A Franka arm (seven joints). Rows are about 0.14 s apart.
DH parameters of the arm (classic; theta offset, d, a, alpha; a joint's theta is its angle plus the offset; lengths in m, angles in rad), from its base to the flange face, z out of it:
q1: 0 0.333 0 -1.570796
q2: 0 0 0 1.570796
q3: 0 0.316 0.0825 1.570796
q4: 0 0 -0.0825 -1.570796
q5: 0 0.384 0 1.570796
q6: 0 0 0.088 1.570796
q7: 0 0.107 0 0
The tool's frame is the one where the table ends.
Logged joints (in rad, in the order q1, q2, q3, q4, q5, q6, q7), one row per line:
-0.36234, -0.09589, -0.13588, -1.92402, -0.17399, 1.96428, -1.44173
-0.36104, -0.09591, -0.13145, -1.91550, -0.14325, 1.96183, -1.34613
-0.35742, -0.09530, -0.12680, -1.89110, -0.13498, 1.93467, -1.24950
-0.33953, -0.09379, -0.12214, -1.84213, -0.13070, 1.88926, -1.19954
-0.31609, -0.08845, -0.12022, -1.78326, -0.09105, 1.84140, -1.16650
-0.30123, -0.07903, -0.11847, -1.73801, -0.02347, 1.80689, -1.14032
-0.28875, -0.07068, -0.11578, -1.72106, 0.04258, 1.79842, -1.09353
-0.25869, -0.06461, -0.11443, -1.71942, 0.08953, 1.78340, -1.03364
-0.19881, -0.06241, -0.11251, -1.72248, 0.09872, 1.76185, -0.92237
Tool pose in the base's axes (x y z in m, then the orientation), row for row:
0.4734, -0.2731, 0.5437, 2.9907, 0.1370, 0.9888
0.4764, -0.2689, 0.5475, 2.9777, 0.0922, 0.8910
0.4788, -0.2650, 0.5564, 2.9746, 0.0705, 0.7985
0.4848, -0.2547, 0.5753, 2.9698, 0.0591, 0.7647
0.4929, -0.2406, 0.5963, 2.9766, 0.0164, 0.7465
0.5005, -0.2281, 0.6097, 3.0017, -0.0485, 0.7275
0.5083, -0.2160, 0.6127, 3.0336, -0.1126, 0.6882
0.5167, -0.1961, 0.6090, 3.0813, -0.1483, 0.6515
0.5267, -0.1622, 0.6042, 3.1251, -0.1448, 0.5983
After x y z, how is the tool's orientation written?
As angles about the fixed x, y, z axes (roll, pitch, yaw), in radians.
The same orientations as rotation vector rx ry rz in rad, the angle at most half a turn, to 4 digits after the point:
2.5835, 1.4100, -0.0722
2.6609, 1.2830, -0.0184
2.7242, 1.1589, 0.0001
2.7436, 1.1115, 0.0139
2.7752, 1.0890, 0.0671
2.8286, 1.0713, 0.1440
2.8934, 1.0269, 0.2189
2.9601, 0.9925, 0.2499
-2.9693, -0.9138, -0.2229

